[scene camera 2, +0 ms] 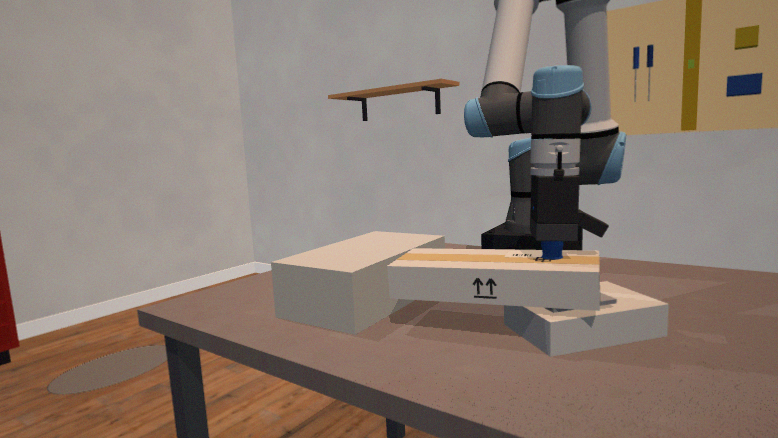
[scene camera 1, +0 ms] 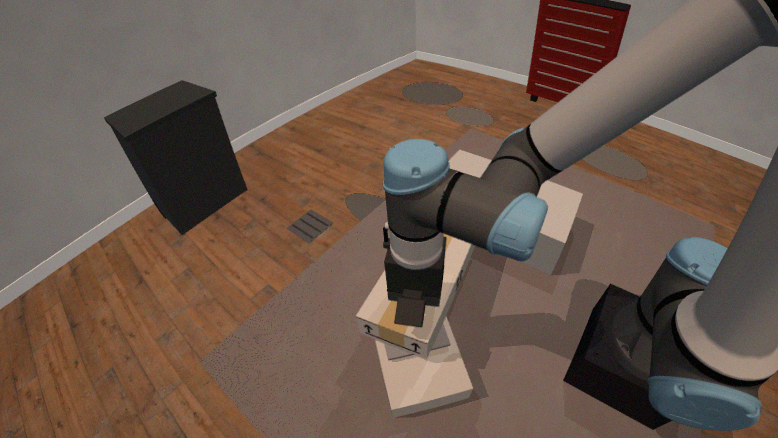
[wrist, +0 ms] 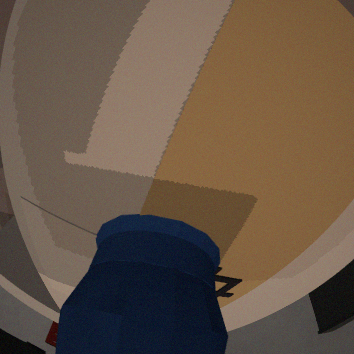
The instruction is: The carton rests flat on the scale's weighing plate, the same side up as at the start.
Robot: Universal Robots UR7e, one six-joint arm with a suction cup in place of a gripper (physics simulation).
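Frame: origin at the arm's base, x ahead, y left, z up, level; millimetres.
Seen in the pictures: hand, its tool point: (scene camera 2: 551, 264) (wrist: 160, 231); arm's base, origin of its link: (scene camera 1: 646, 343).
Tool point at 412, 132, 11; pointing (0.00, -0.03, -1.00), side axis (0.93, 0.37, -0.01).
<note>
Pixels of each thing's top centre, then the offset from my tool point to it, as dx, dy, dz. "spot": a spot on its surface instead. Level surfaces: height alone.
- carton, centre of its top: (wrist: 132, 331) (scene camera 2: 492, 254) (scene camera 1: 428, 257) +28, -92, +16
- scale, centre of its top: (scene camera 1: 416, 341) (scene camera 2: 582, 290) -28, +44, -49
- grey weighing plate, a spot on its surface: (scene camera 2: 607, 300) (scene camera 1: 386, 350) spot: +8, +88, -49
- large pale box, centre of its top: (scene camera 2: 365, 247) (wrist: 62, 321) (scene camera 1: 506, 189) -26, -396, -5
- table, height of its surface: dz -119
The carton (scene camera 1: 394, 338) (scene camera 2: 435, 285) (wrist: 275, 125) is long and pale with a tan tape strip along its upward face. The arrows on its sides point up. It looks about level over the scale (scene camera 1: 430, 383) (scene camera 2: 609, 327), with one end above the grey weighing plate (scene camera 1: 396, 352) (scene camera 2: 607, 300) and the rest reaching out past the scale. Whether its underside touches the plate is hard to tell. My blue suction cup (scene camera 2: 552, 255) (wrist: 157, 225) is on the carton's top, near the end over the scale. The cup is hidden in scene camera 1.
A large pale box (scene camera 1: 560, 209) (scene camera 2: 321, 288) stands on the table (scene camera 2: 381, 369) near the carton's far end. The carton overlaps it in scene camera 2; any gap is unclear. The arm's black base (scene camera 1: 604, 348) stands beside. A black cabinet (scene camera 1: 185, 168) and a red cabinet (scene camera 1: 577, 48) stand farther off.
</note>
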